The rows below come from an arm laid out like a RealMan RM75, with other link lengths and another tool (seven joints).
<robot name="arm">
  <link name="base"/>
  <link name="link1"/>
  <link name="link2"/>
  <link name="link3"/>
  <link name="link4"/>
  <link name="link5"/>
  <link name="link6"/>
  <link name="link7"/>
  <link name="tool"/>
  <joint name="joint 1" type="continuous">
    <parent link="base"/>
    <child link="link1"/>
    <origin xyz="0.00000 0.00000 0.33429" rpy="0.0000 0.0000 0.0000"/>
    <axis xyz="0 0 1"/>
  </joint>
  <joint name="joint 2" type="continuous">
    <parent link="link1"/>
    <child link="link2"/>
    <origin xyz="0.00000 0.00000 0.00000" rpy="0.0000 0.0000 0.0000"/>
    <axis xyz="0 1 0"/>
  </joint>
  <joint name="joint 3" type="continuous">
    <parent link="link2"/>
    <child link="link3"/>
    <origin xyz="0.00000 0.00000 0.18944" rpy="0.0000 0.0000 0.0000"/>
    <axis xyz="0 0 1"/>
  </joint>
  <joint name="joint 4" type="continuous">
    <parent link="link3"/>
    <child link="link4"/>
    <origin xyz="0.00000 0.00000 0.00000" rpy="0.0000 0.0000 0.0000"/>
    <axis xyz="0 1 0"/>
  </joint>
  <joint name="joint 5" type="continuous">
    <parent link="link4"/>
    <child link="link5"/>
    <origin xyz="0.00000 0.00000 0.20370" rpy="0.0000 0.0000 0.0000"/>
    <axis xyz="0 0 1"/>
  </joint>
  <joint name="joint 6" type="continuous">
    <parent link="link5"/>
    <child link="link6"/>
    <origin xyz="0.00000 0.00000 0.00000" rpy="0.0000 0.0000 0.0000"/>
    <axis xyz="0 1 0"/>
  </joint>
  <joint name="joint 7" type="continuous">
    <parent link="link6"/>
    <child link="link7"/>
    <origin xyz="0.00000 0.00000 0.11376" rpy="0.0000 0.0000 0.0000"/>
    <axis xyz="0 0 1"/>
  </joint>
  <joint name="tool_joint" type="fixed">
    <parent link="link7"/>
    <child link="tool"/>
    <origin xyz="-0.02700 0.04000 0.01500" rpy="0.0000 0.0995 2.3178"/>
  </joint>
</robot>
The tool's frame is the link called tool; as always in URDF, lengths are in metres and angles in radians. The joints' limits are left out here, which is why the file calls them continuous.
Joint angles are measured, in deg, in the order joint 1, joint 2, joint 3, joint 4, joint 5, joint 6, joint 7. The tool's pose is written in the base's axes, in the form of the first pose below.
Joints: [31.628 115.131 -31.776 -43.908 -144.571 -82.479 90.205]
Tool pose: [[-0.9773 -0.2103 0.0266 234.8], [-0.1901 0.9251 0.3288 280.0], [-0.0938 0.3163 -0.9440 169.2], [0 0 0 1]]
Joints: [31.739 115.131 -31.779 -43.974 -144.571 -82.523 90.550]
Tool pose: [[-0.9780 -0.2070 0.0259 234.0], [-0.1871 0.9254 0.3295 280.7], [-0.0922 0.3174 -0.9438 169.5], [0 0 0 1]]
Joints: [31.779 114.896 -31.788 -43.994 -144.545 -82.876 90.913]
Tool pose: [[-0.9790 -0.2023 0.0252 233.8], [-0.1831 0.9268 0.3278 280.9], [-0.0896 0.3163 -0.9444 171.0], [0 0 0 1]]
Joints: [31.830 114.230 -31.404 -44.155 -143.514 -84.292 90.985]
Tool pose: [[-0.9796 -0.2009 0.0044 231.3], [-0.1881 0.9247 0.3310 281.1], [-0.0706 0.3234 -0.9436 176.8], [0 0 0 1]]
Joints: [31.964 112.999 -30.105 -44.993 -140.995 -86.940 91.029]
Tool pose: [[-0.9784 -0.2024 -0.0426 225.4], [-0.2043 0.9125 0.3544 282.8], [-0.0328 0.3554 -0.9341 190.8], [0 0 0 1]]
